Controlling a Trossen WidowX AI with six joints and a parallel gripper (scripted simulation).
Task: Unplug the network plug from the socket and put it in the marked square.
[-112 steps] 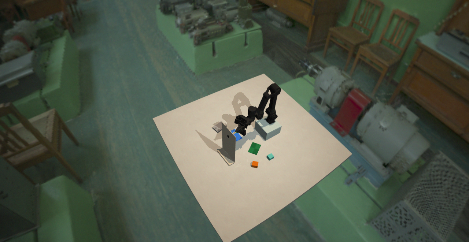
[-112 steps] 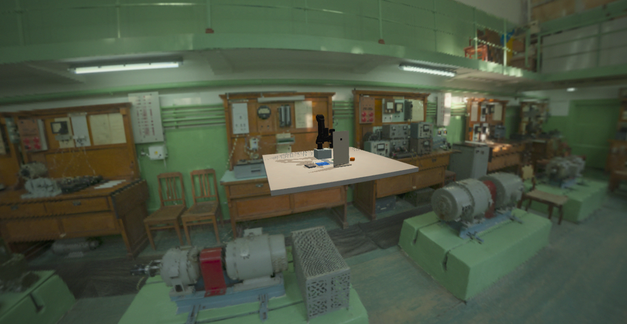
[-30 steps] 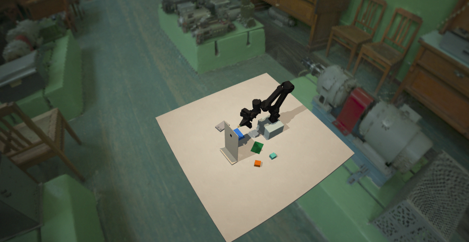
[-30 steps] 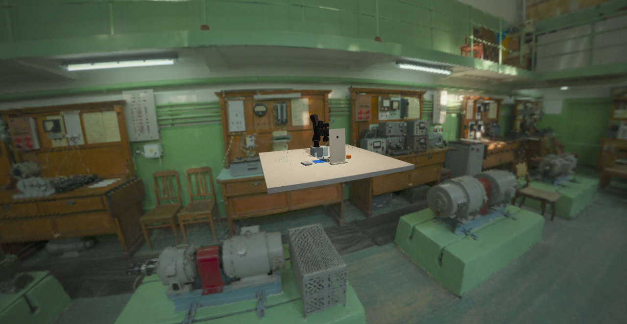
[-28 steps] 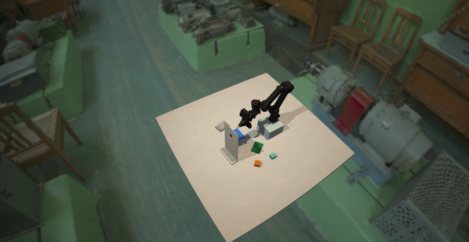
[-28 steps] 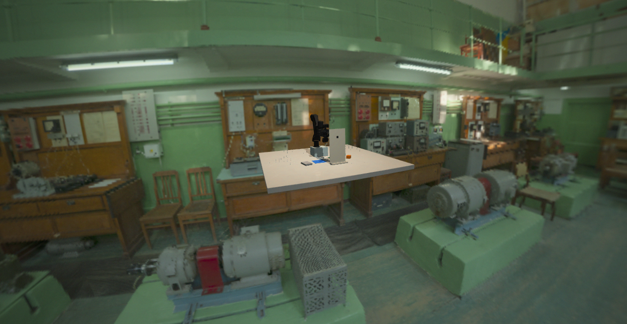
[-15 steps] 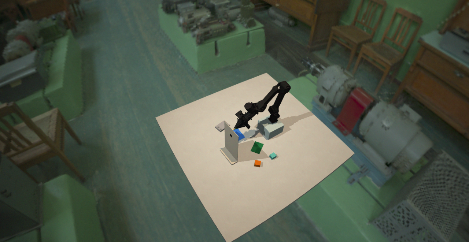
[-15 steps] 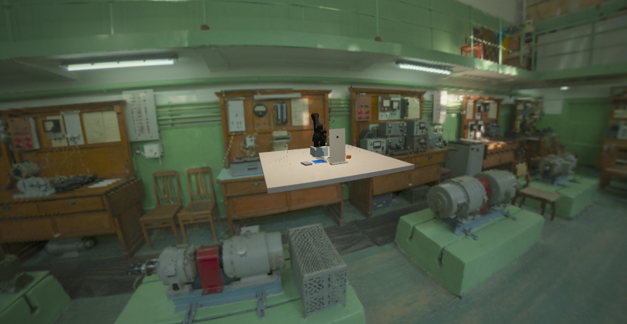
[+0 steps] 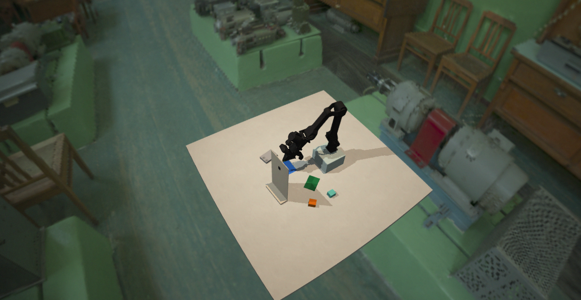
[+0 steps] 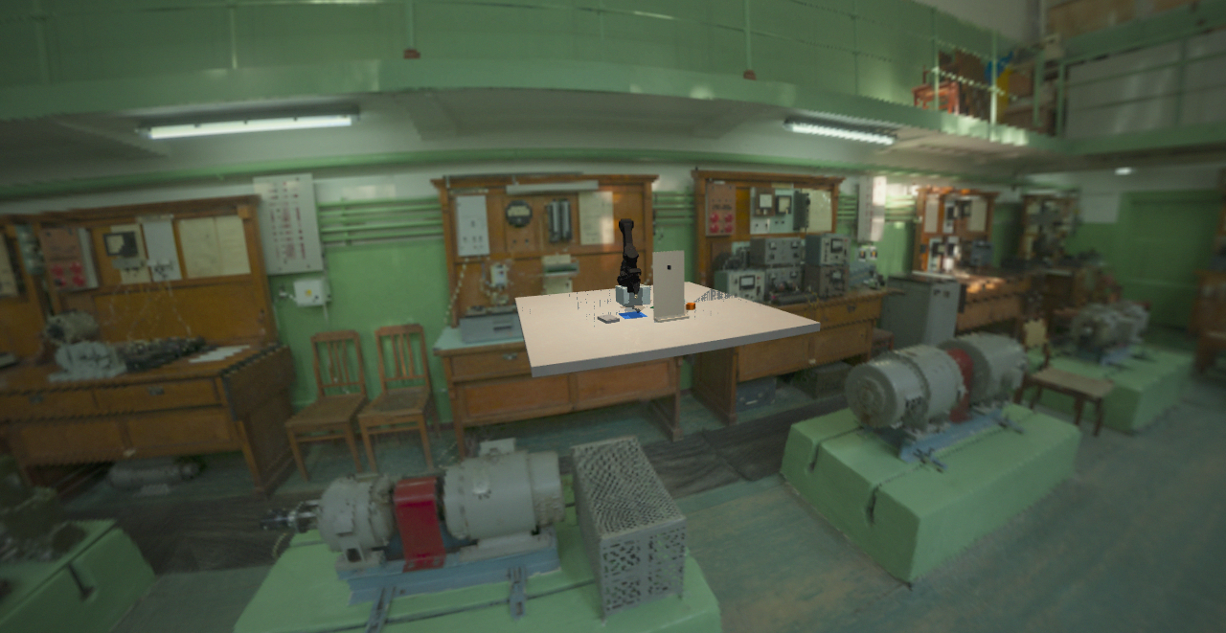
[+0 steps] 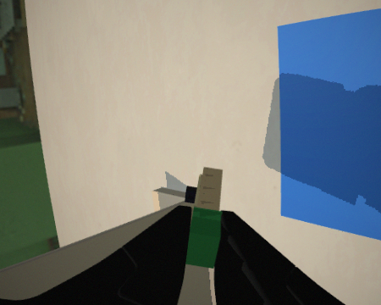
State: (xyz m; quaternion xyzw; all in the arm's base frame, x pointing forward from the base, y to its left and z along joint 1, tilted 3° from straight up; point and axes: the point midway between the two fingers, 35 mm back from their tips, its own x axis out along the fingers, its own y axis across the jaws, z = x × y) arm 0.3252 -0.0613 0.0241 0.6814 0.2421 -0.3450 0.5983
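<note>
My gripper tip is now 11 cm above the blue square, 2 cm to the left of it and 2 cm past it. Round my gripper tip: flat grey block 16 cm to the right, 10 cm below, 2 cm ahead; then upright grey panel 13 cm to the left, 11 cm ahead, 4 cm above; then plug right at my gripper tip.
</note>
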